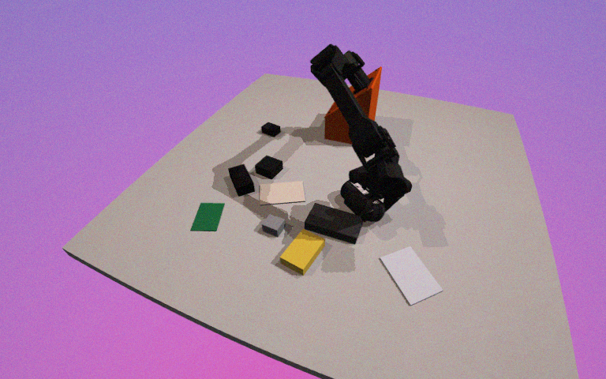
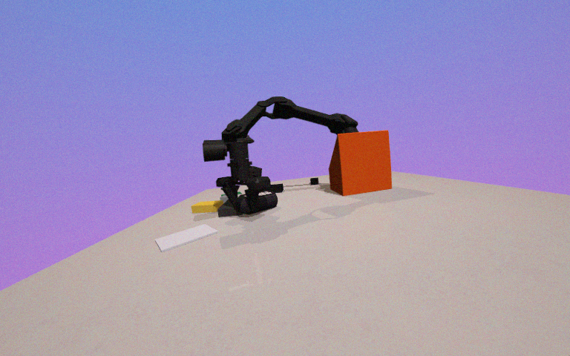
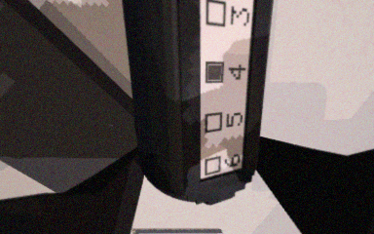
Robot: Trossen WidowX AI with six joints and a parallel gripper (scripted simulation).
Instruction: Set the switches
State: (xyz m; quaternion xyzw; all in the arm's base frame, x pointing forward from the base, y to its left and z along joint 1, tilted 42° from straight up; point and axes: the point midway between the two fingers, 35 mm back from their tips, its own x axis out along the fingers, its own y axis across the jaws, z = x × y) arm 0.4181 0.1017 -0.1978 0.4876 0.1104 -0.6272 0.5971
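The dark grey box lies 90 mm to the right of my gripper tip, 70 mm ahead of it and 10 mm below it. Also, from my gripper tip: grey cube 230 mm to the right, 160 mm ahead, 10 mm below; then beige card 290 mm to the right, 30 mm ahead, 20 mm below; then yellow block 190 mm ahead, 120 mm to the right, 10 mm below.
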